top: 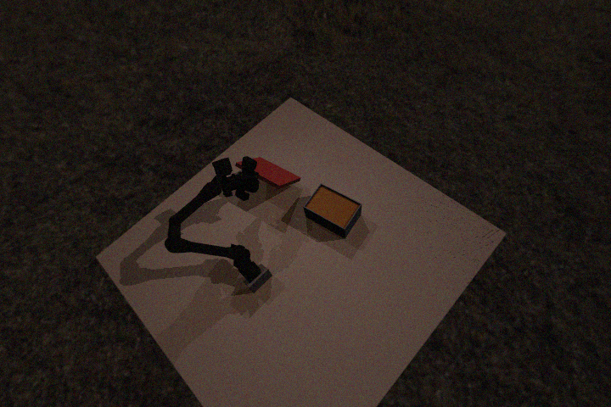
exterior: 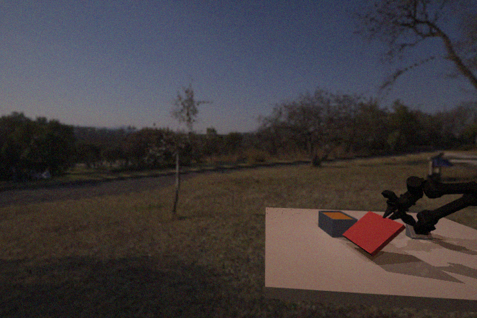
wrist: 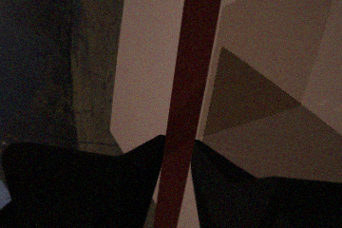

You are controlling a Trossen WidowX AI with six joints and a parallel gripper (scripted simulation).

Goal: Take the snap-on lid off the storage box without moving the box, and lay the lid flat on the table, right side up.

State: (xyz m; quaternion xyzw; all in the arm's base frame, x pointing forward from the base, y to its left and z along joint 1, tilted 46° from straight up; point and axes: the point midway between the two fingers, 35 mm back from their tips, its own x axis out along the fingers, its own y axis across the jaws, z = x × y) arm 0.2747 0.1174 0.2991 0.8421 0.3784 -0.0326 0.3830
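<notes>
My gripper tip is now 60 mm short of the red lid, 20 mm to the right of it and 50 mm above it. Round my gripper tip: grey-blue storage box 140 mm ahead, 320 mm to the right, 110 mm below.
</notes>
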